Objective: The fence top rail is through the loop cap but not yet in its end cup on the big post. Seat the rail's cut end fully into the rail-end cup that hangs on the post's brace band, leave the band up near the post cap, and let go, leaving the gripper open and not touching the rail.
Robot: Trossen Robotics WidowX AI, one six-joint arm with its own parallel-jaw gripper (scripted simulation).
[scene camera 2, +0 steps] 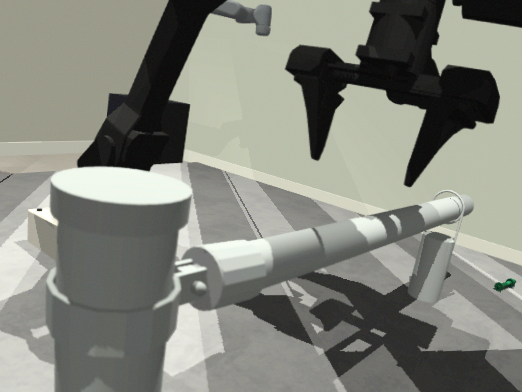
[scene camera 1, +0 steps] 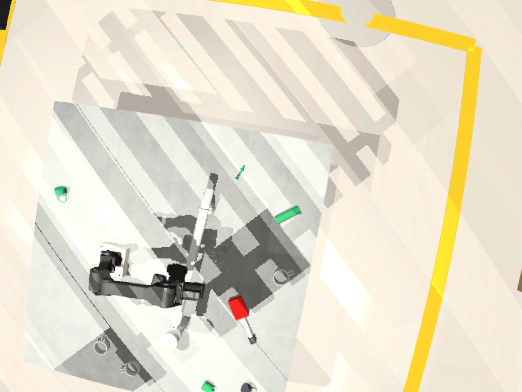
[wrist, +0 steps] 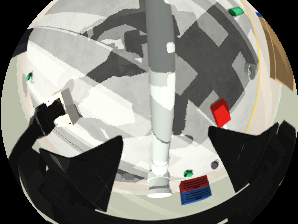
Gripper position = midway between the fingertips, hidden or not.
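Open and holding nothing, the gripper [scene camera 2: 358,172] [wrist: 167,136] appears in the scene together with a top rail [scene camera 2: 286,256] [scene camera 1: 208,193]. The scene also has a big post [scene camera 2: 118,228].
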